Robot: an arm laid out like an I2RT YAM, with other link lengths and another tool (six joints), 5 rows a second.
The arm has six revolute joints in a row. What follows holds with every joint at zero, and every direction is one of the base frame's.
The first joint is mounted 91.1 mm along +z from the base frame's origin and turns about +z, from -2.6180 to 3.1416 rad.
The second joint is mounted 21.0 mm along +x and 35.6 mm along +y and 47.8 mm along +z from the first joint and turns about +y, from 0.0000 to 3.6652 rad.
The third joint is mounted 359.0 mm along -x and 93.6 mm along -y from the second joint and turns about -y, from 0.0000 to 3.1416 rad.
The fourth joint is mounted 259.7 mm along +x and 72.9 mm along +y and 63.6 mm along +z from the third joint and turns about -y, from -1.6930 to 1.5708 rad.
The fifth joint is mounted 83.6 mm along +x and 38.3 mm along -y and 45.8 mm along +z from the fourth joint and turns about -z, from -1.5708 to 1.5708 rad.
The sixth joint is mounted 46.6 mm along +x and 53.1 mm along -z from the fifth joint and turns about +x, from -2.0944 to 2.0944 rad.
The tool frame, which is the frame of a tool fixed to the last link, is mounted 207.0 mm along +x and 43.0 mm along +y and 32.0 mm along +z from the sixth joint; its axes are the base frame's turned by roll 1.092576, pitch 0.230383 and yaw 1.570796 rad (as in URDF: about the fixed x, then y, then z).
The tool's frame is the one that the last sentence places.
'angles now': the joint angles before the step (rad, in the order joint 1, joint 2, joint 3, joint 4, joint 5, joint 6). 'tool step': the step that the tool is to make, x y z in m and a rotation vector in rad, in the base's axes. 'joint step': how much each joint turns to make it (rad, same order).
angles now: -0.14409, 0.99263, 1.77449, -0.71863, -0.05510, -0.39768
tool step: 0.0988, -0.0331, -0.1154, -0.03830, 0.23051, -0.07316
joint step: -0.00010, 0.11353, -0.21362, 0.10320, 0.07631, -0.06722
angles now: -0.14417, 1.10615, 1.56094, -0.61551, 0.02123, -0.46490
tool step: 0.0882, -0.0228, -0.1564, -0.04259, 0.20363, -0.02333
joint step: 0.00008, 0.15434, -0.31145, 0.27292, 0.04075, -0.06304
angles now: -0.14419, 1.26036, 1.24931, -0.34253, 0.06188, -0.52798
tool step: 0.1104, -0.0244, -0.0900, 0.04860, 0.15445, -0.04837
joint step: 0.00130, 0.35947, 0.14045, 0.05564, 0.03404, 0.04461
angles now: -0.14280, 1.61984, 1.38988, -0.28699, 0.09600, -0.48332
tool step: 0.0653, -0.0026, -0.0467, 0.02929, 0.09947, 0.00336
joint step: 0.00888, 0.23701, 0.22449, -0.09154, -0.00359, 0.01592
